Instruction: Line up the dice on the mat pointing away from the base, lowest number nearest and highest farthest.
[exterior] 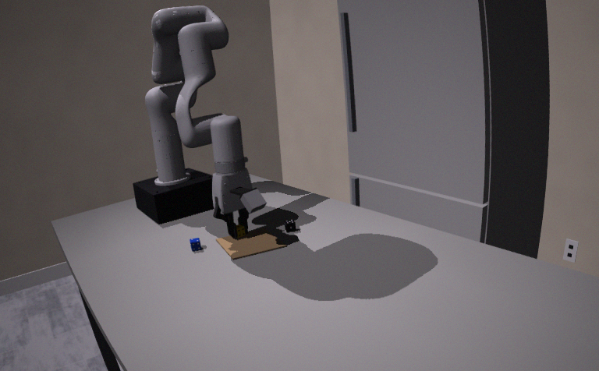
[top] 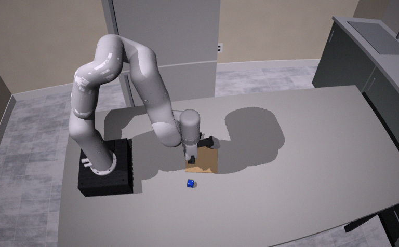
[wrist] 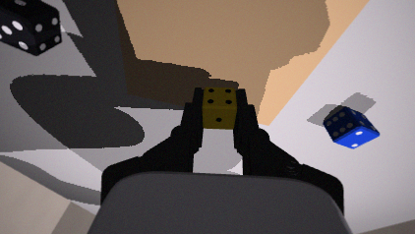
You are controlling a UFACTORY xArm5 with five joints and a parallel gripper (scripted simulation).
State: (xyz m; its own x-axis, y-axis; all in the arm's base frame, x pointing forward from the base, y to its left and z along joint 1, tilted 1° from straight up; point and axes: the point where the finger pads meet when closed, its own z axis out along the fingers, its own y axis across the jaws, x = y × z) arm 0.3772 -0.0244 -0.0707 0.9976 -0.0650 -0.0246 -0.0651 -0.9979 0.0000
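The yellow die lies 10 mm below my hand. Also, from my hand: black die: 70 mm ahead, 120 mm to the left, 20 mm below; blue die: 30 mm behind, 120 mm to the right, 20 mm below; mat: 50 mm ahead, 30 mm below.
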